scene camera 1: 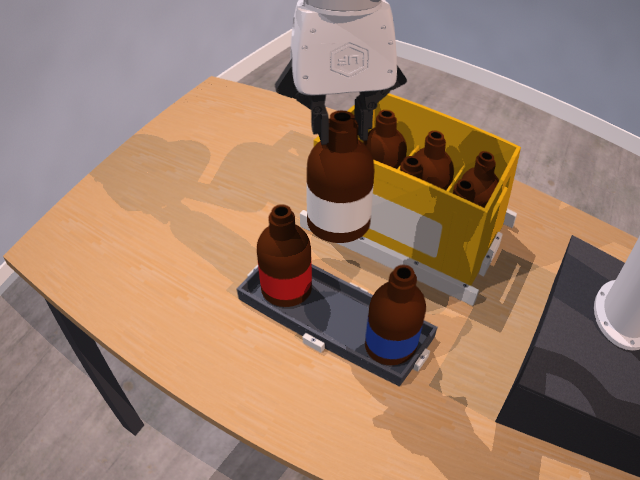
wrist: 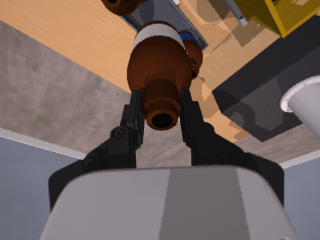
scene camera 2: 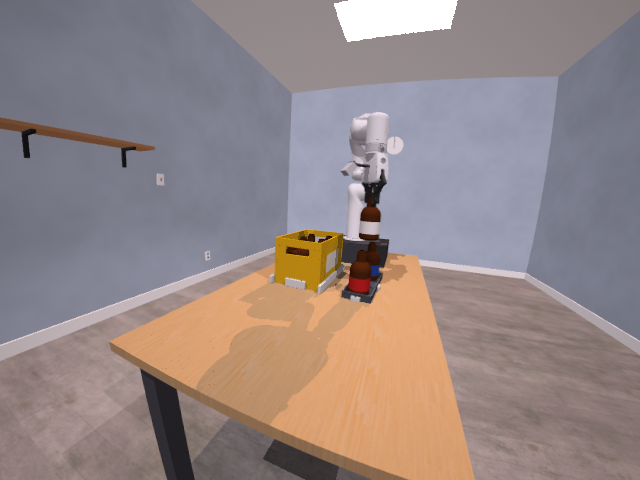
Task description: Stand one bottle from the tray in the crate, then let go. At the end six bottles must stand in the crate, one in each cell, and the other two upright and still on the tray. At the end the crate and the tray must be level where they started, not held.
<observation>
I see my gripper (scene camera 1: 341,135), a yellow crate (scene camera 2: 324,258) and a grey tray (scene camera 1: 336,308).
My gripper shows as well in the wrist view (wrist: 161,100) and in scene camera 2 (scene camera 2: 371,203).
</observation>
